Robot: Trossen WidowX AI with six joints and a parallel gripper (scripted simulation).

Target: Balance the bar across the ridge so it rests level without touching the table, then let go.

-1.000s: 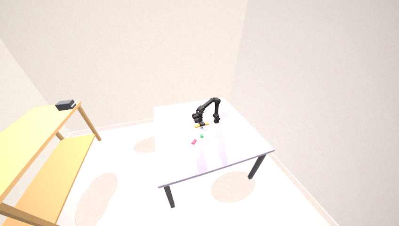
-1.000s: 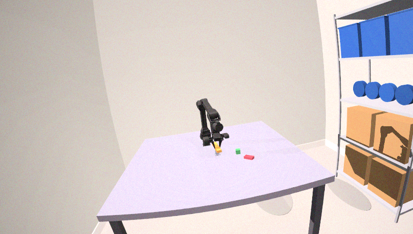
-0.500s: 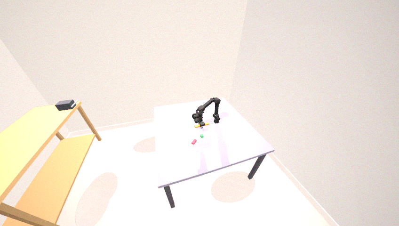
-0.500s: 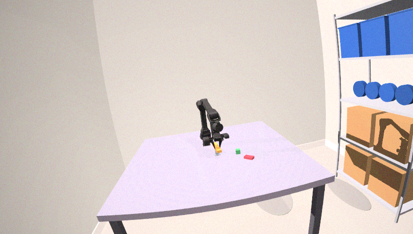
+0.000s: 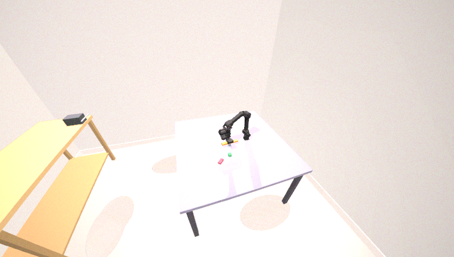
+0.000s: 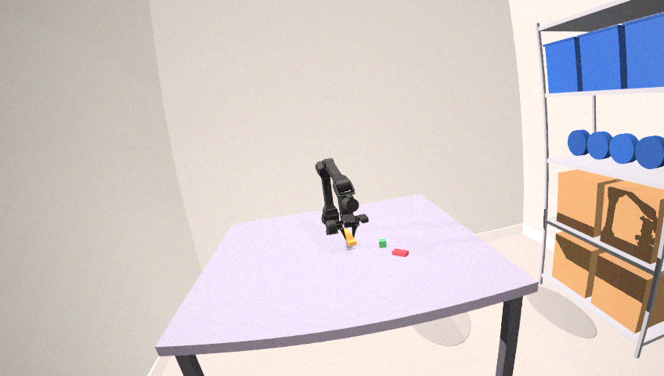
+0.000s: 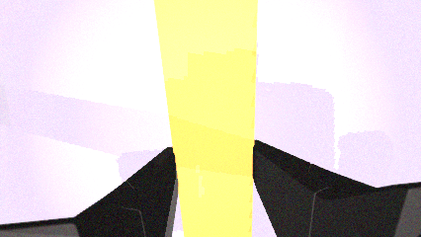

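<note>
My gripper tip is 30 mm past the bar. Also, from my gripper tip: red block: 200 mm to the left, 140 mm ahead, 50 mm below; green cube: 150 mm to the left, 40 mm below, 20 mm ahead.
</note>
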